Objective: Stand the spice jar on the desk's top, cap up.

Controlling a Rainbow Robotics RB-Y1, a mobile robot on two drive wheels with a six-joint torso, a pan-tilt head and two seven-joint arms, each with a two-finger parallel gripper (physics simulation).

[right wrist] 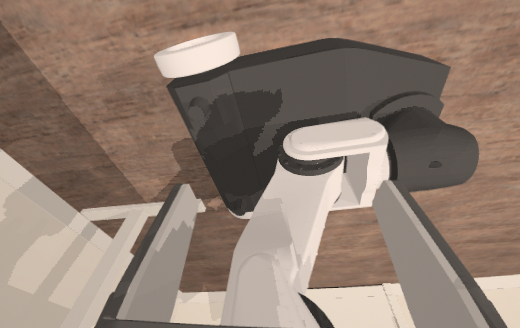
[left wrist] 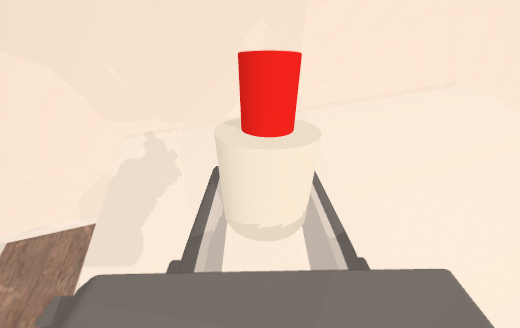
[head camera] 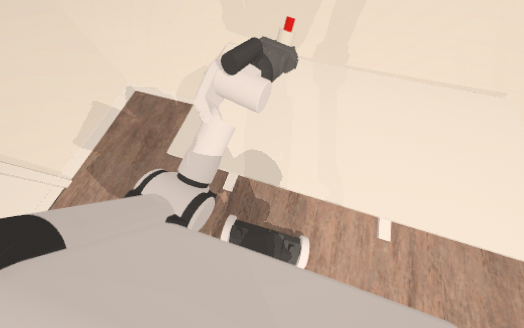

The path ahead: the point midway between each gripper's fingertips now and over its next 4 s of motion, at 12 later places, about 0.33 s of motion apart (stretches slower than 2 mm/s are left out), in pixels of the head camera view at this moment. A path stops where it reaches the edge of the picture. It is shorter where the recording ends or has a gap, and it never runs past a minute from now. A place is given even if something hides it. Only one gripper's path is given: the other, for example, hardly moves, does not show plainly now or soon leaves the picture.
My left gripper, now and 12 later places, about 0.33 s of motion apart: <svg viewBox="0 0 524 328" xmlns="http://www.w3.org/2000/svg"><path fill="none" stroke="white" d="M285 46L287 33L290 19L289 21L289 28L288 38L286 50L284 62L282 74L281 84L281 87L280 88L279 93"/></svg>
